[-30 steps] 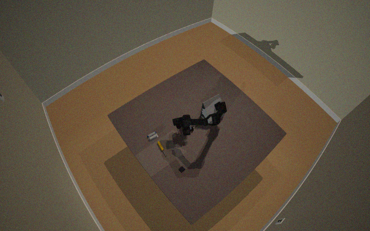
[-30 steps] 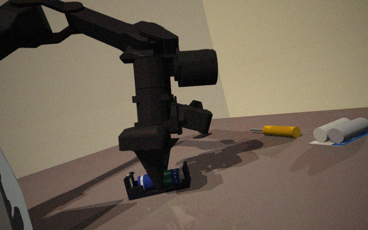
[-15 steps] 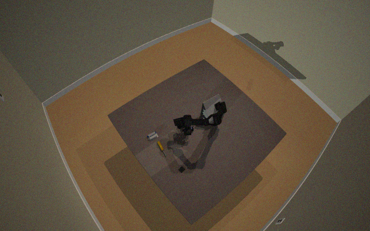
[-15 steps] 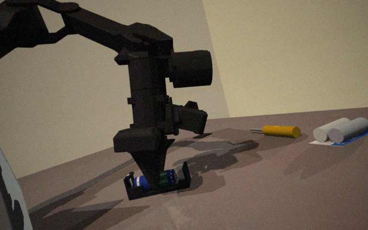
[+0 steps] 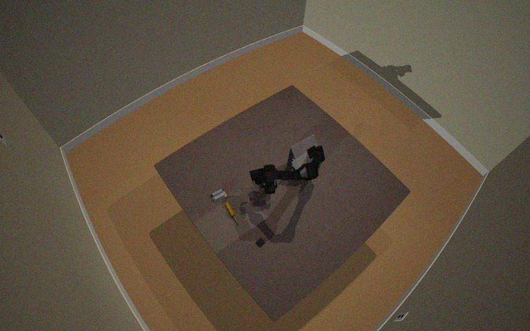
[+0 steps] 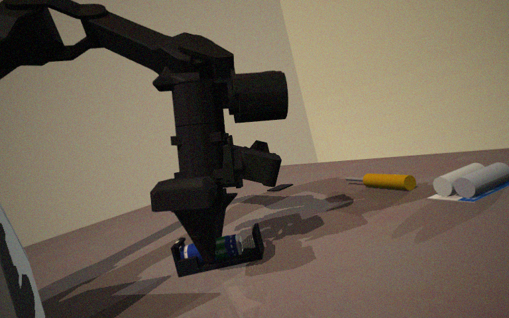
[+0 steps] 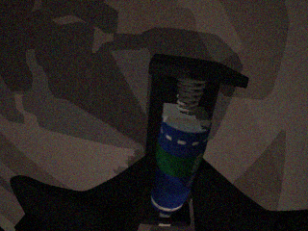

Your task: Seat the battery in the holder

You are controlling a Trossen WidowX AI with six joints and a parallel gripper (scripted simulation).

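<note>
Right now my gripper tip is 10 mm below the battery. The rest, counted from my gripper tip: yellow-handled screwdriver: 310 mm ahead, 40 mm to the left; then flat black square: 280 mm ahead, 280 mm to the left, 10 mm below.
</note>
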